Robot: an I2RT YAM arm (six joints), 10 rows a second.
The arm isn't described. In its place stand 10 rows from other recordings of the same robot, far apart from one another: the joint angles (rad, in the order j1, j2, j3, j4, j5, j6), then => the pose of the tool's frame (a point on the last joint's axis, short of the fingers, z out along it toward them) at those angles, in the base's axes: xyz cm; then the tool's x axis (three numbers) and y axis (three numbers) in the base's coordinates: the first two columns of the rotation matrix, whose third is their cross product.
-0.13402, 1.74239, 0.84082, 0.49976, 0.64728, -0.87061 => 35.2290 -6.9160 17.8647 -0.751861 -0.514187 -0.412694 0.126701 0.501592 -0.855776
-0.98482, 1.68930, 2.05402, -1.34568, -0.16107, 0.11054 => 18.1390 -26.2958 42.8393 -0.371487 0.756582 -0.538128 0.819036 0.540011 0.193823
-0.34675, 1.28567, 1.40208, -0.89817, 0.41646, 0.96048 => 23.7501 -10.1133 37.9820 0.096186 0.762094 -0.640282 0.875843 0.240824 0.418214
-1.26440, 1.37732, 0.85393, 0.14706, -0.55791, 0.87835 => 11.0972 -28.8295 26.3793 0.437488 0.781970 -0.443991 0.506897 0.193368 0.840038
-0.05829, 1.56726, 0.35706, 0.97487, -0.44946, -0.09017 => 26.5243 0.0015 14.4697 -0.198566 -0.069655 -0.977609 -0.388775 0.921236 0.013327
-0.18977, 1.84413, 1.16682, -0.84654, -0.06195, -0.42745 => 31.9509 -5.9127 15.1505 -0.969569 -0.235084 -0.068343 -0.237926 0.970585 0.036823
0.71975, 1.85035, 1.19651, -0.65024, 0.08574, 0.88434 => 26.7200 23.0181 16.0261 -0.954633 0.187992 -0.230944 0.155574 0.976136 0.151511
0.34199, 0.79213, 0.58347, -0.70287, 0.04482, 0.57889 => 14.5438 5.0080 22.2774 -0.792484 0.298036 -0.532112 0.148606 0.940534 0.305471
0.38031, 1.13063, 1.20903, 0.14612, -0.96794, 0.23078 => 21.0926 11.5904 45.2310 -0.017455 0.132695 -0.991003 -0.978079 0.203429 0.044466
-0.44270, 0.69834, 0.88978, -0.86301, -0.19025, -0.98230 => 12.2342 -5.0550 32.0965 -0.550724 -0.642818 -0.532436 -0.308400 0.749457 -0.585836
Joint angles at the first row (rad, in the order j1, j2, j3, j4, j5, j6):
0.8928 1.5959 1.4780 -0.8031 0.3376 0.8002
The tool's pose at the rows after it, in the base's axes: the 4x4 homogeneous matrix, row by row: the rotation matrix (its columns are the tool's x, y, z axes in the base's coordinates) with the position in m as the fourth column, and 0 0 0 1 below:
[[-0.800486 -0.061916 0.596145 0.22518], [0.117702 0.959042 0.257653 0.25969], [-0.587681 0.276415 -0.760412 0.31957], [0 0 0 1]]
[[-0.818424 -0.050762 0.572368 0.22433], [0.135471 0.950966 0.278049 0.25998], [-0.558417 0.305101 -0.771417 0.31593], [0 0 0 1]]
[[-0.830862 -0.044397 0.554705 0.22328], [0.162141 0.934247 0.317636 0.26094], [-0.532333 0.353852 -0.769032 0.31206], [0 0 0 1]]
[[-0.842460 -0.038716 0.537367 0.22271], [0.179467 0.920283 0.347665 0.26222], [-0.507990 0.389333 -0.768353 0.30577], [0 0 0 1]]
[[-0.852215 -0.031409 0.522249 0.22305], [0.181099 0.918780 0.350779 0.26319], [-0.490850 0.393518 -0.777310 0.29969], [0 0 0 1]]
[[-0.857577 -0.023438 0.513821 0.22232], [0.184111 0.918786 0.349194 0.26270], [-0.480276 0.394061 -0.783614 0.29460], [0 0 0 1]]
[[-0.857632 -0.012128 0.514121 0.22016], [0.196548 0.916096 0.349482 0.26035], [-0.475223 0.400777 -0.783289 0.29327], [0 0 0 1]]
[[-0.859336 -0.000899 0.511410 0.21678], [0.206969 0.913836 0.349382 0.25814], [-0.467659 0.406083 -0.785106 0.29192], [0 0 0 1]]
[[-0.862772 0.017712 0.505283 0.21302], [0.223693 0.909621 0.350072 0.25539], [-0.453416 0.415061 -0.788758 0.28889], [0 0 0 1]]
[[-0.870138 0.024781 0.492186 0.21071], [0.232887 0.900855 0.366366 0.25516], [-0.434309 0.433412 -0.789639 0.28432], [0 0 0 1]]
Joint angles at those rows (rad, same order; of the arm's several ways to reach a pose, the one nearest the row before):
0.8875 1.6000 1.4719 -0.7944 0.3043 0.8162
0.8866 1.5988 1.4589 -0.7885 0.2711 0.8438
0.8868 1.5909 1.4319 -0.7519 0.2313 0.8739
0.8871 1.5877 1.4016 -0.7146 0.1983 0.8975
0.8866 1.5939 1.3872 -0.7052 0.1841 0.9079
0.8868 1.5932 1.3689 -0.6967 0.1786 0.9168
0.8874 1.5809 1.3510 -0.6907 0.1790 0.9306
0.8911 1.5673 1.3327 -0.6892 0.1791 0.9466
0.8943 1.5519 1.3069 -0.6842 0.1758 0.9712
0.8973 1.5447 1.2815 -0.6631 0.1569 0.9893

